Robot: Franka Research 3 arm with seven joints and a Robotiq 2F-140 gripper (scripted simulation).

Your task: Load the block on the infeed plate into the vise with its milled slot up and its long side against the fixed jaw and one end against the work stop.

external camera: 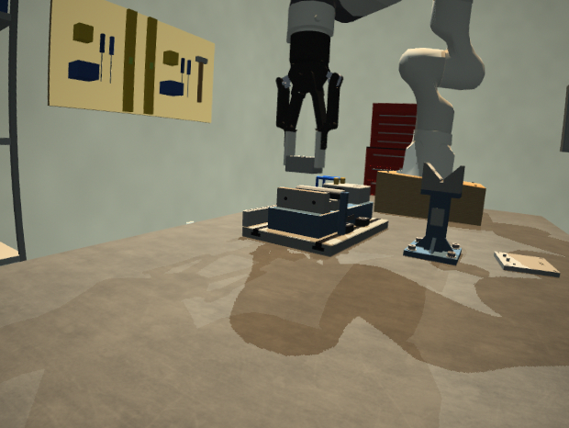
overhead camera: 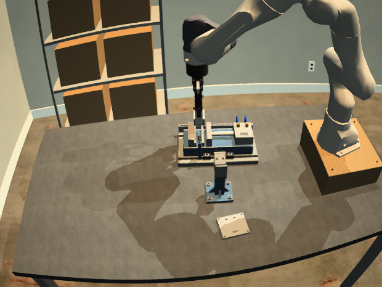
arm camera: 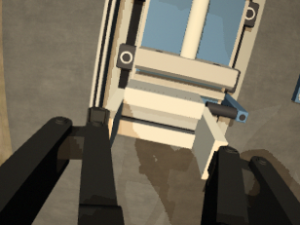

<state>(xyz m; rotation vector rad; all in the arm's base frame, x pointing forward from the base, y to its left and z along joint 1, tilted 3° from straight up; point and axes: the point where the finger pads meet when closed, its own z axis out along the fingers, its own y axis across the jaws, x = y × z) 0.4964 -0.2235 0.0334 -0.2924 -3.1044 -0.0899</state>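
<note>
The fixed jaw lies 9 cm below my hand, 3 cm ahead of it and 1 cm to the left of it. From my hand the other things lie so: moving jaw (9 cm below, 3 cm to the left, 3 cm behind); work stop rod (8 cm below, 7 cm to the left, 1 cm ahead); part (2 cm below).
</note>
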